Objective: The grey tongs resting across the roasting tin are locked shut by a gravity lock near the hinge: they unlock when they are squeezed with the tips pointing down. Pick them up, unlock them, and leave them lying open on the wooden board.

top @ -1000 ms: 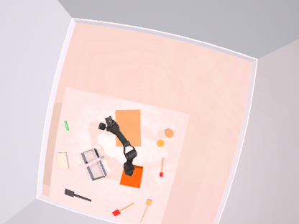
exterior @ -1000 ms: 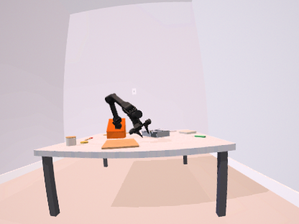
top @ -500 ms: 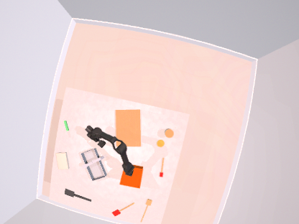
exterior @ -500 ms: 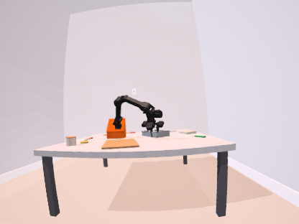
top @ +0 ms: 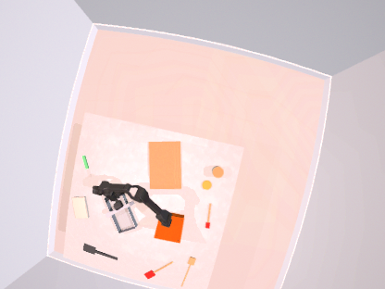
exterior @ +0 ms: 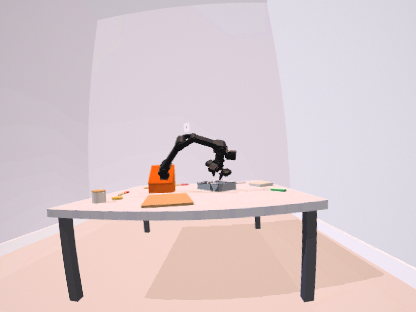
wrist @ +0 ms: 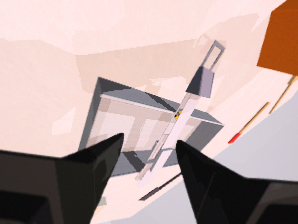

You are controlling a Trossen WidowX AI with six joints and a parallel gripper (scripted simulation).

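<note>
Now: gripper tip 120 mm to the right of the roasting tin, 60 mm above it and 20 mm past it. Round my gripper tip: black spatula (550 mm to the left, 120 mm ahead, 90 mm below); cream block (340 mm ahead, 210 mm to the left, 80 mm below); wooden board (340 mm to the right, 250 mm behind, 80 mm below).
</note>
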